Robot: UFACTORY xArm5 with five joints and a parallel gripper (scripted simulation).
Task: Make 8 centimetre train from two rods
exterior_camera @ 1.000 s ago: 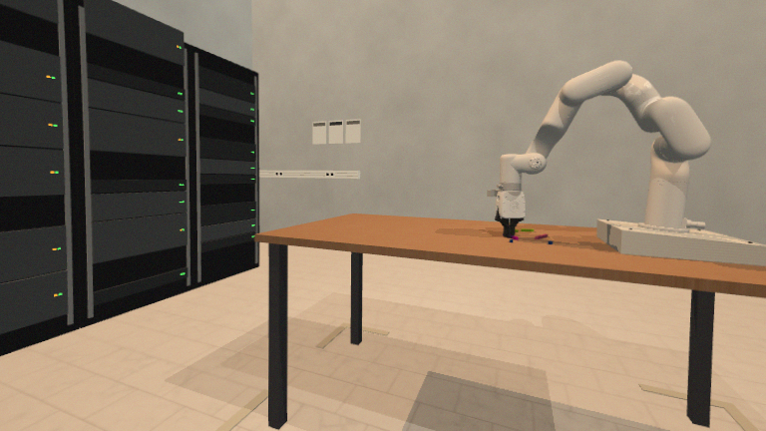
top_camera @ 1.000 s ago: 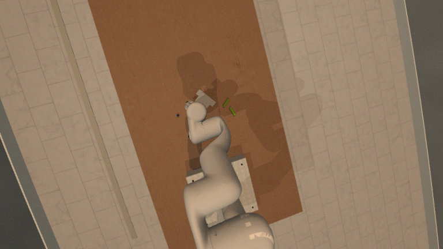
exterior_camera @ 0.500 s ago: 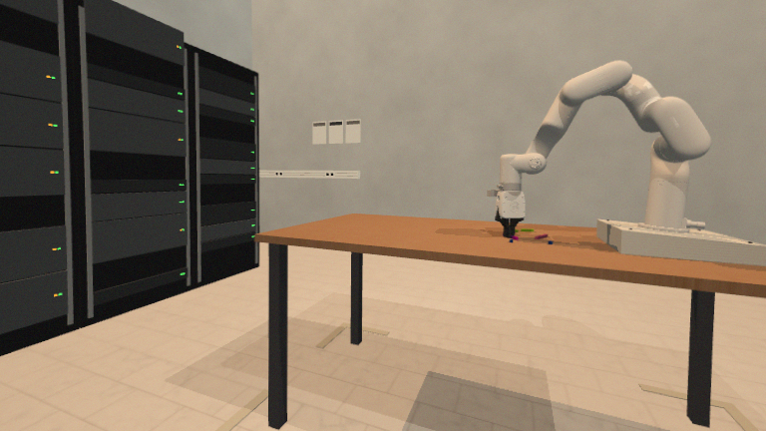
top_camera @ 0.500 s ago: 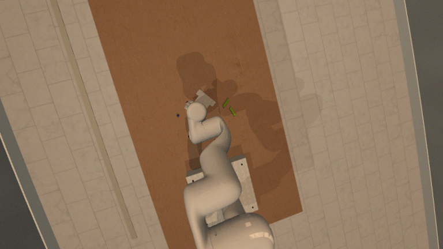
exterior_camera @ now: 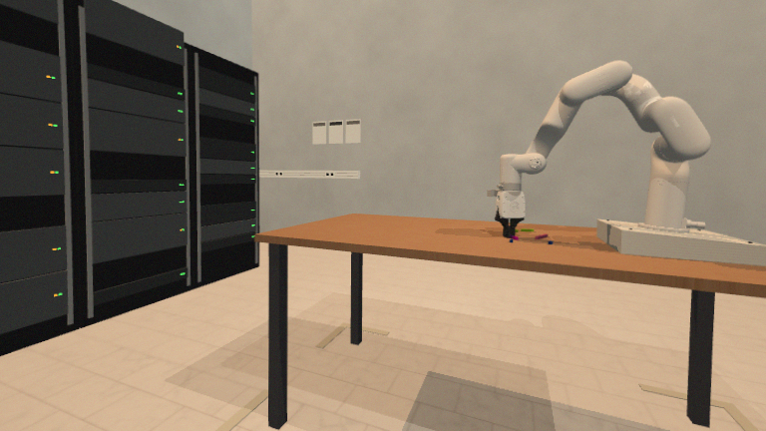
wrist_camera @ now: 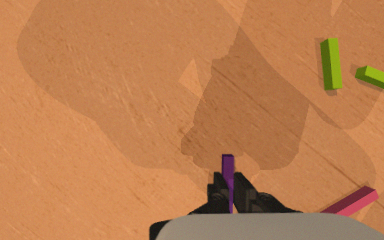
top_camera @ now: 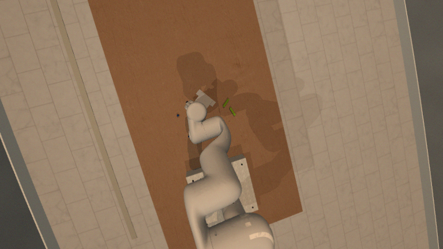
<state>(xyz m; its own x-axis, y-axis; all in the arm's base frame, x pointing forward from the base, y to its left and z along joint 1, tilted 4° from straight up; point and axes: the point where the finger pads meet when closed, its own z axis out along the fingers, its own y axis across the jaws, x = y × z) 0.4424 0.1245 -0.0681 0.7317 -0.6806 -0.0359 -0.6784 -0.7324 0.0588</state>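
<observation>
My hand is 2 cm above the purple rod. The rest, counted from my hand: blue rod: 3 cm behind, 9 cm to the left, 2 cm below; then pink rod: 10 cm behind, 7 cm to the right, 2 cm below; then magenta rod: 3 cm behind, 3 cm to the left, 2 cm below.
</observation>
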